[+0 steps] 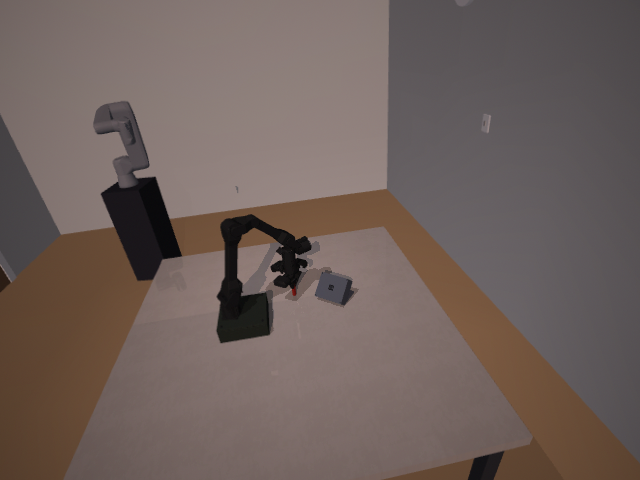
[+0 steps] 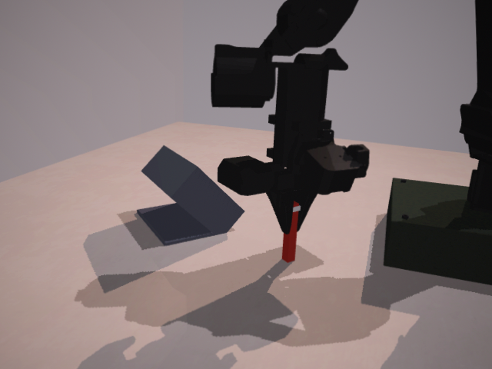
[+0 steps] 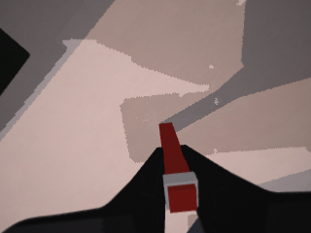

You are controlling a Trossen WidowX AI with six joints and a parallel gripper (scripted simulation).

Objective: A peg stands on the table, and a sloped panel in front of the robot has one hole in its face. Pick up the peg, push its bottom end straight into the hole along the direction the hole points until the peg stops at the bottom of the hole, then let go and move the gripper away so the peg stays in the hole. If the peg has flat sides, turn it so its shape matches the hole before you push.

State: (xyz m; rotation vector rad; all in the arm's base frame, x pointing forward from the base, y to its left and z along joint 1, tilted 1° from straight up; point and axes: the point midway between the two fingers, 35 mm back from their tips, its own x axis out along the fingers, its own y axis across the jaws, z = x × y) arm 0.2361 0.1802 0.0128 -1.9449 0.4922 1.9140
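Right now my gripper tip is 180 mm short of the sloped grey panel, 40 mm to the left of it and 10 mm below it. Also, from my gripper tip: red square peg 20 mm above.
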